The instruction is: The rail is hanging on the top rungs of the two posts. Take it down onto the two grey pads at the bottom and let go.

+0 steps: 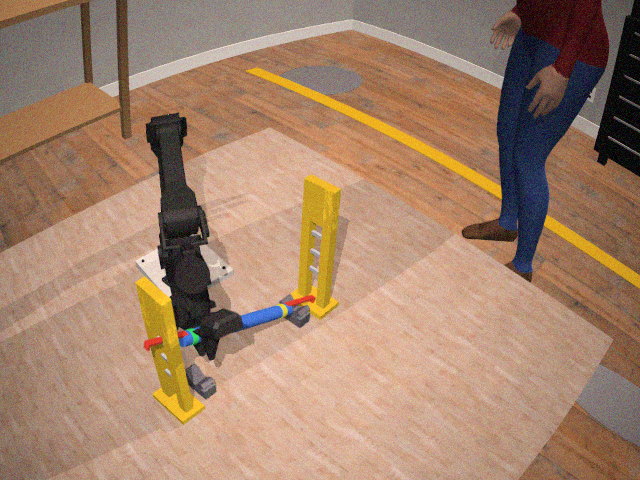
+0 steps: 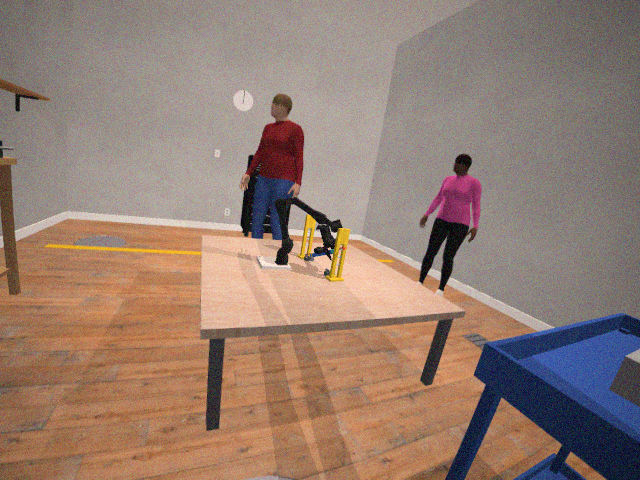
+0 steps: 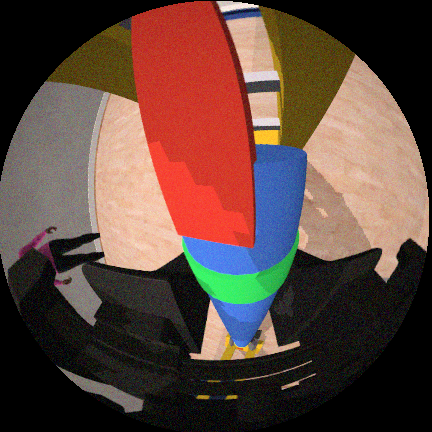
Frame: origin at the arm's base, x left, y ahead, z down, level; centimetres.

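Where they show: gripper, fingertip midpoint: (image 1: 207, 357); arm's base, origin of the base link: (image 2: 281, 263).
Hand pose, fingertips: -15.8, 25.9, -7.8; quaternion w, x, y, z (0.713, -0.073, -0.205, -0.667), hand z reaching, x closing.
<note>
Each offset is from my fingertips to the top centre of the thing, as dx, dy, dz. "*": to the spot under its first point. Level surfaces: height alone.
The blue rail (image 1: 263, 316) (image 2: 321, 253) (image 3: 282, 195) has red end bars and a green band. It slopes down from the near post {-7.7, -2.0, -20.4} (image 1: 175, 356) (image 2: 343, 235) to the far post {* +31.2, -0.1, -18.0} (image 1: 321, 198) (image 2: 310, 222). Its near red bar passes through the near post's slot, high above the near grey pad {-1.5, -1.8, +5.2} (image 1: 201, 382); two rungs show below it. Its far red bar is below the far post's visible rungs, close to the far grey pad {+26.1, -1.0, +5.2} (image 1: 299, 316); contact is unclear. My gripper (image 1: 207, 341) (image 3: 233, 234) is shut on the rail beside the green band, nearer the near post.
The posts stand on the wooden table {dz +9.6} (image 1: 439, 330) (image 2: 248, 304), in front of the arm's white base plate (image 1: 149, 263) (image 2: 266, 262). A person in red (image 1: 532, 129) (image 2: 279, 155) stands behind the table. A blue cart (image 2: 558, 372) is at the lower right.
</note>
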